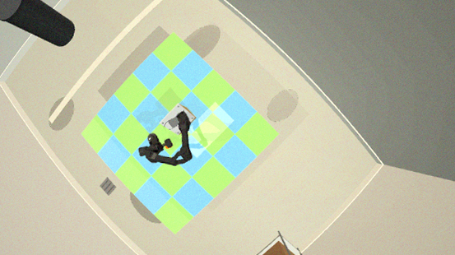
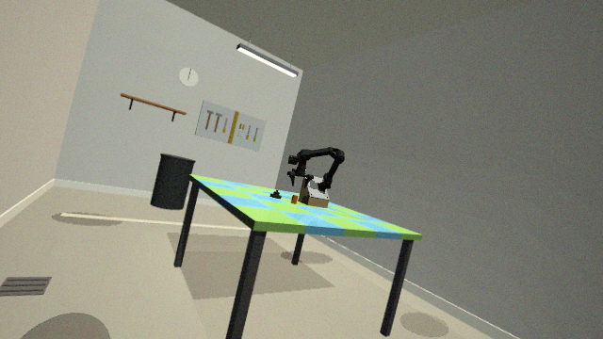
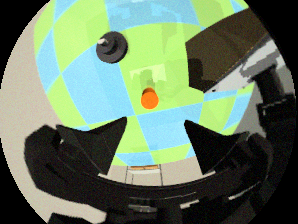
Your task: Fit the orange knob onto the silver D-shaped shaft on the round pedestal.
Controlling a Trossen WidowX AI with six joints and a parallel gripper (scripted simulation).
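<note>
My gripper tip is 80 mm above the orange knob, 10 mm to the left of it and 10 mm short of it. Round my gripper tip: dark pedestal: 150 mm to the right, 90 mm below, 80 mm ahead.
</note>
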